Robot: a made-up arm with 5 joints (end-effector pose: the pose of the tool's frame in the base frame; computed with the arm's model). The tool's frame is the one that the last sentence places.
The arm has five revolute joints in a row. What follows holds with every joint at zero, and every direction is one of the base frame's. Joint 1 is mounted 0.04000 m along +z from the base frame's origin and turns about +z. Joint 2 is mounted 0.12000 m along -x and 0.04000 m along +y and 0.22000 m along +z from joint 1 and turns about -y. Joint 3 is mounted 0.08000 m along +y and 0.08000 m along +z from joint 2 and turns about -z. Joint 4 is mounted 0.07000 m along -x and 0.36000 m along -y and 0.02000 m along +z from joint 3 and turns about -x. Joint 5 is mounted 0.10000 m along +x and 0.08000 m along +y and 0.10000 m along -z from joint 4 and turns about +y. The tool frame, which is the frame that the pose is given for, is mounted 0.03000 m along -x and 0.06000 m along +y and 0.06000 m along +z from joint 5; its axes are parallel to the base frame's.
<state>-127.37 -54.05 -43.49 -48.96 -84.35</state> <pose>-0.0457 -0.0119 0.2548 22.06 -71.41 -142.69</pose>
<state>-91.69 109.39 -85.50 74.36 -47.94</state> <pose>0.0598 0.1965 0.6537 163.94 -2.86 -65.74</pose>
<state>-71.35 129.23 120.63 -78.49 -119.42</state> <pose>0.1476 0.2444 0.0129 -34.90 26.04 15.54</pose>
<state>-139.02 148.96 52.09 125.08 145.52</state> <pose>-0.3187 0.1036 0.0121 -106.33 101.66 83.25</pose>
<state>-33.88 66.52 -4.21 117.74 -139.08</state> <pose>-0.3717 -0.2908 0.3318 -141.68 -49.56 96.60</pose>
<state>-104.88 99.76 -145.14 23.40 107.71</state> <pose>0.4054 -0.0093 0.3390 119.90 -106.07 72.82</pose>
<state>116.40 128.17 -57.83 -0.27 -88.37</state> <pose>0.1107 -0.1716 0.4102 -84.91 78.81 -1.04</pose>
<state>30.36 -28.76 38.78 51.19 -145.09</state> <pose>-0.2250 -0.3705 0.2741 -19.88 -100.45 74.66</pose>
